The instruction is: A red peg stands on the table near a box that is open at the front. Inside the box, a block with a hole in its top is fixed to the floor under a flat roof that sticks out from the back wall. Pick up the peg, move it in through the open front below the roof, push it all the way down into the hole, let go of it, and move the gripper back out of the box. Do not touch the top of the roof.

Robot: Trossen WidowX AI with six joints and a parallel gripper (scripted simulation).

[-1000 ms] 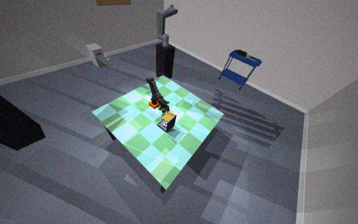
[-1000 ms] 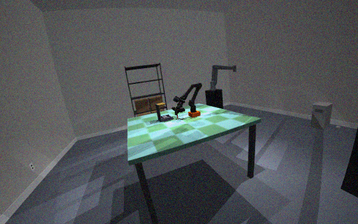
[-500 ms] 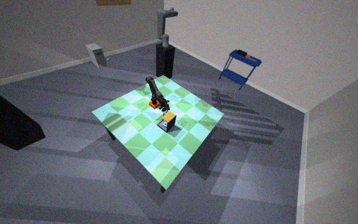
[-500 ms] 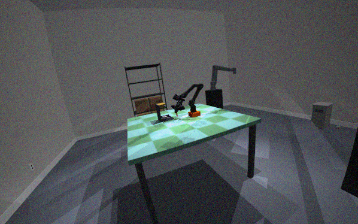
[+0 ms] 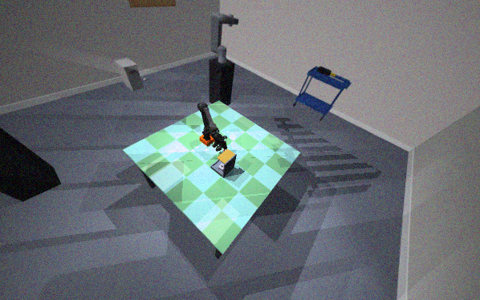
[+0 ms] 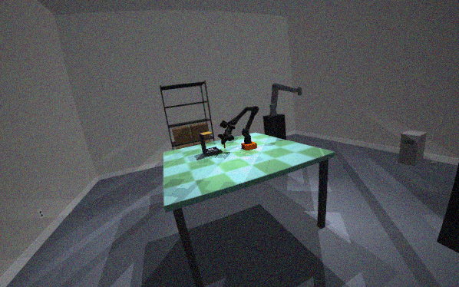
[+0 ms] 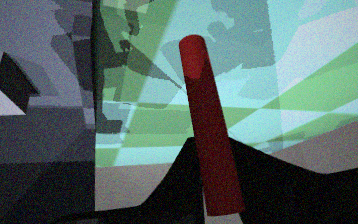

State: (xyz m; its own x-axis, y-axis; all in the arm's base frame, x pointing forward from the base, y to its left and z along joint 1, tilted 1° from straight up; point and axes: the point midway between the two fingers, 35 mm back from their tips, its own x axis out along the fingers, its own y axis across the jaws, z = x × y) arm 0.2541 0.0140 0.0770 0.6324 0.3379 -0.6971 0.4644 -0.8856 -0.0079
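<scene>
The orange roof lies 130 mm to the right of my gripper tip, 120 mm ahead of it and 110 mm above it. Also, from my gripper tip: red peg (20 mm behind, 10 mm to the right, 10 mm below).
</scene>
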